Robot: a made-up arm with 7 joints. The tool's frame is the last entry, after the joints. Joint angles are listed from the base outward.
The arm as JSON. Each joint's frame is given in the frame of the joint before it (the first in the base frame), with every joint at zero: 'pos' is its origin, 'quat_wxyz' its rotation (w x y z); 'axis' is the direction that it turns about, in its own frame. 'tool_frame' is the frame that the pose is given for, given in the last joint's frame.
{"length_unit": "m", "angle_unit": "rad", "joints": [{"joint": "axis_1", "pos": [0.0, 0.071, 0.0], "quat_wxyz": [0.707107, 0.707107, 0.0, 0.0], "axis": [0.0, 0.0, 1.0]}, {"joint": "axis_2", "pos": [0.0, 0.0, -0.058], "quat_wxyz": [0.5, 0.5, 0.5, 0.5], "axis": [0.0, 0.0, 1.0]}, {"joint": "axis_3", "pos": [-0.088, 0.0, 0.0], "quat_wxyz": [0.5, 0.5, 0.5, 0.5], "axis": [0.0, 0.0, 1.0]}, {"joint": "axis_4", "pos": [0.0, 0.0, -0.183], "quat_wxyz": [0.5, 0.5, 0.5, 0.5], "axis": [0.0, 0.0, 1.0]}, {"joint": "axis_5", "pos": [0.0, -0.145, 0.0], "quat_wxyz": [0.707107, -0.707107, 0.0, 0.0], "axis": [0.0, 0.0, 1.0]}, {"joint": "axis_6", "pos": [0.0, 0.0, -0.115], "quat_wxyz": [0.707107, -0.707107, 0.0, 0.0], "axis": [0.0, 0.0, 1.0]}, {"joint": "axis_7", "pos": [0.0, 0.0, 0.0], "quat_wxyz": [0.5, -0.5, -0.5, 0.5], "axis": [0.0, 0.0, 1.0]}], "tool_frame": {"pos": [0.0, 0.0, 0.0], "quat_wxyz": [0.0, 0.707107, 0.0, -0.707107]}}
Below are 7 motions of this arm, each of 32 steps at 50 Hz.
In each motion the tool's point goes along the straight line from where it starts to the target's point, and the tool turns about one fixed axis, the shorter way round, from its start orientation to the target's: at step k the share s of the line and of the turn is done. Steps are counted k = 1, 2, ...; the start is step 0. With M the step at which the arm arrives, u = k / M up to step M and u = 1 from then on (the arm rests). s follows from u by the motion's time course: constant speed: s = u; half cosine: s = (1 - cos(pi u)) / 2; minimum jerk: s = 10 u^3 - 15 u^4 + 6 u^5.
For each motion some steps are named. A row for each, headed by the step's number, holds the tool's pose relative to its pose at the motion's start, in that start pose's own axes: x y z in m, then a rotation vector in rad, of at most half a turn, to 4 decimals.
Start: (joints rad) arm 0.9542 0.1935 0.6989 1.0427 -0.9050 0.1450 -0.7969
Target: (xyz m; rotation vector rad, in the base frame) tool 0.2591 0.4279 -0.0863 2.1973 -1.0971 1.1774
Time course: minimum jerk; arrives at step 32
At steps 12, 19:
12: -0.0188 0.0351 -0.0197 0.1507 -0.0338 -0.0394
19: -0.0458 0.0857 -0.0480 0.3679 -0.0824 -0.0962

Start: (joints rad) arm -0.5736 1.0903 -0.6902 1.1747 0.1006 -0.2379 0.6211
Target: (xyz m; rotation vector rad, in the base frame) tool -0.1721 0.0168 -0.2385 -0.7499 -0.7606 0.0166
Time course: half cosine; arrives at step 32
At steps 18, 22, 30, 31, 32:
18: 0.1773 -0.1738 -0.0428 0.1459 -0.6276 0.5202
22: 0.2308 -0.2263 -0.0557 0.1899 -0.8169 0.6771
30: 0.2938 -0.2881 -0.0709 0.2417 -1.0402 0.8622
31: 0.2960 -0.2902 -0.0714 0.2435 -1.0477 0.8685
32: 0.2967 -0.2909 -0.0716 0.2441 -1.0503 0.8706

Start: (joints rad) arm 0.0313 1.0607 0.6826 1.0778 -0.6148 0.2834 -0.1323
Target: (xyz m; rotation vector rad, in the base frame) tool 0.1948 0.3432 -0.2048 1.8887 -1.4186 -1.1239
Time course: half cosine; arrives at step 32
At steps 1, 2, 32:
1: 0.0002 -0.0002 0.0005 0.0005 -0.0026 -0.0002
2: 0.0007 -0.0010 0.0020 0.0022 -0.0102 -0.0007
32: 0.0760 -0.1038 0.2110 0.2259 -1.0625 -0.0697

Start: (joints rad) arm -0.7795 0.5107 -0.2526 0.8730 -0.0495 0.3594 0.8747
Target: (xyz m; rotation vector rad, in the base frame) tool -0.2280 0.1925 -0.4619 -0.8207 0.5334 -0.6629
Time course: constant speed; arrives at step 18
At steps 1, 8, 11, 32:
1: 0.0000 -0.0042 -0.0064 -0.0092 0.0035 -0.0185
8: 0.0001 -0.0336 -0.0516 -0.0740 0.0277 -0.1480
11: 0.0002 -0.0462 -0.0709 -0.1017 0.0380 -0.2034
32: 0.0003 -0.0755 -0.1161 -0.1664 0.0622 -0.3329

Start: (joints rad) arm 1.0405 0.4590 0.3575 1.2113 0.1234 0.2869 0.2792
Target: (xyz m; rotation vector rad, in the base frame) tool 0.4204 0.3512 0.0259 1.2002 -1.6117 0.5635
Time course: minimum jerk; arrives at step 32
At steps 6, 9, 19, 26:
6: -0.0024 -0.0013 -0.0016 0.0357 0.0071 -0.0294
9: -0.0068 -0.0036 -0.0046 0.1020 0.0204 -0.0839
19: -0.0326 -0.0176 -0.0224 0.4924 0.0982 -0.4051
26: -0.0461 -0.0249 -0.0317 0.6972 0.1391 -0.5736

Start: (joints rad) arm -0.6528 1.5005 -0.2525 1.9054 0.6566 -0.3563 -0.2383
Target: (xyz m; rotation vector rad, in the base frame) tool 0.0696 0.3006 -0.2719 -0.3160 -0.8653 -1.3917
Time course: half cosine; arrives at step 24
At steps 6, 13, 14, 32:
6: -0.0090 -0.0109 0.0047 -0.0928 0.0112 -0.0429
13: -0.0346 -0.0419 0.0182 -0.3581 0.0432 -0.1655
14: -0.0385 -0.0467 0.0203 -0.3987 0.0481 -0.1843
32: -0.0612 -0.0742 0.0322 -0.6335 0.0765 -0.2927

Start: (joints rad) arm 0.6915 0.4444 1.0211 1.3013 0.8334 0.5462 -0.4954
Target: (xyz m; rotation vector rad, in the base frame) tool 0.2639 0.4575 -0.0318 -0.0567 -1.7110 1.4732
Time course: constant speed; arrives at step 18
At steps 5, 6, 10, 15, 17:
5: 0.0000 -0.0160 0.0014 -0.0436 -0.0232 -0.0293
6: 0.0000 -0.0192 0.0017 -0.0524 -0.0279 -0.0352
10: 0.0000 -0.0320 0.0028 -0.0873 -0.0464 -0.0587
15: 0.0001 -0.0479 0.0042 -0.1309 -0.0696 -0.0880
17: 0.0001 -0.0543 0.0048 -0.1484 -0.0789 -0.0998

